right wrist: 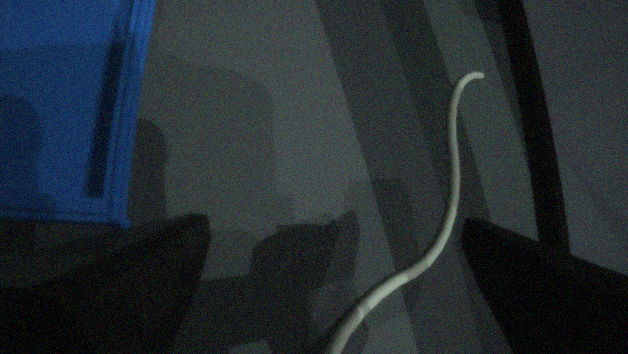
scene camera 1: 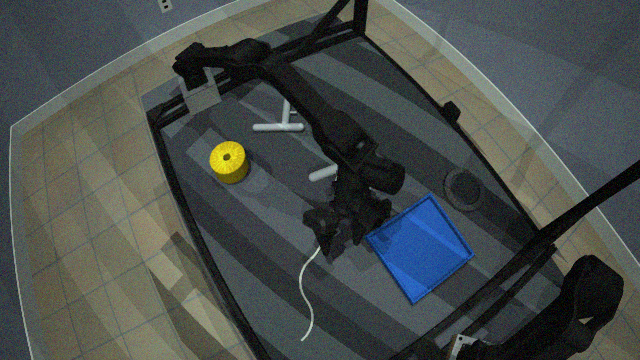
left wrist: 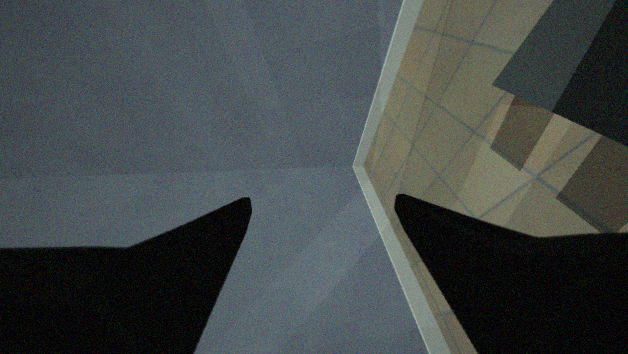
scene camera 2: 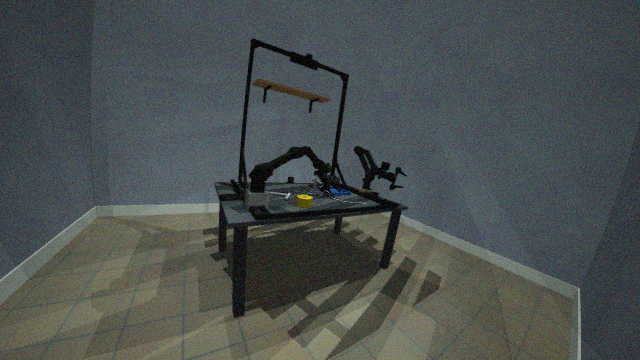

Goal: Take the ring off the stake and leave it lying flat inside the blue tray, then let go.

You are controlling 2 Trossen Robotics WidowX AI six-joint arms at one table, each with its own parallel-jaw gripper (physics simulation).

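Places are measured from the left arm's base along level axes (x left, y back, z up), in centimetres.
Where they show: left gripper, fingertip midpoint: (left wrist: 323, 202) (scene camera 2: 405, 182); right gripper, fingertip midpoint: (right wrist: 338, 229) (scene camera 1: 341, 250) (scene camera 2: 336, 194); left arm's base at its link origin: (scene camera 2: 366, 188); right arm's base at its link origin: (scene camera 1: 195, 80) (scene camera 2: 257, 191).
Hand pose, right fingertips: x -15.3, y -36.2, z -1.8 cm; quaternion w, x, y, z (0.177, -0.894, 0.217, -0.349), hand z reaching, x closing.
Note:
Things, the pixels of their top centre, and the offset from my right fingertips. "pt": a spot on its surface instead.
- blue tray at its top centre: (scene camera 1: 424, 245) (scene camera 2: 334, 189) dx -7.3, dy +17.2, dz -0.6 cm
- short white rod end at a spot on its surface: (scene camera 1: 322, 173) pt dx -11.2, dy -8.7, dz +8.4 cm
- white cord at a spot on its surface: (right wrist: 454, 165) pt dx +11.9, dy -3.3, dz -2.4 cm
- yellow cylinder at its top centre: (scene camera 1: 226, 157) (scene camera 2: 304, 196) dx -10.0, dy -32.7, dz +2.2 cm
- white T-shaped piece at its top centre: (scene camera 1: 280, 102) (scene camera 2: 276, 193) dx -31.5, dy -29.1, dz -0.9 cm
- dark round outline at a spot on its surface: (scene camera 1: 447, 187) pt dx -24.0, dy +19.2, dz -1.3 cm
The blue tray (scene camera 1: 425, 250) (scene camera 2: 341, 192) (right wrist: 60, 150) lies flat; no ring shows in it. A short white rod end (scene camera 1: 322, 173) sticks out from under the right arm in scene camera 1. The stake and any ring on it cannot be made out; the right arm covers that spot. My right gripper (scene camera 1: 342, 250) (right wrist: 338, 229) is open and empty, above the table beside the tray's left corner in scene camera 1. In the right wrist view the tray lies at upper left. My left gripper (left wrist: 323, 202) (scene camera 2: 403, 181) is open and empty, far from the tray.
A white cord (scene camera 1: 312, 310) (right wrist: 454, 165) curves over the table near the right gripper. A yellow cylinder (scene camera 1: 229, 162) (scene camera 2: 304, 201) and a white T-shaped piece (scene camera 1: 278, 127) stand or lie to the left. A dark round outline (scene camera 1: 447, 187) lies beyond the tray.

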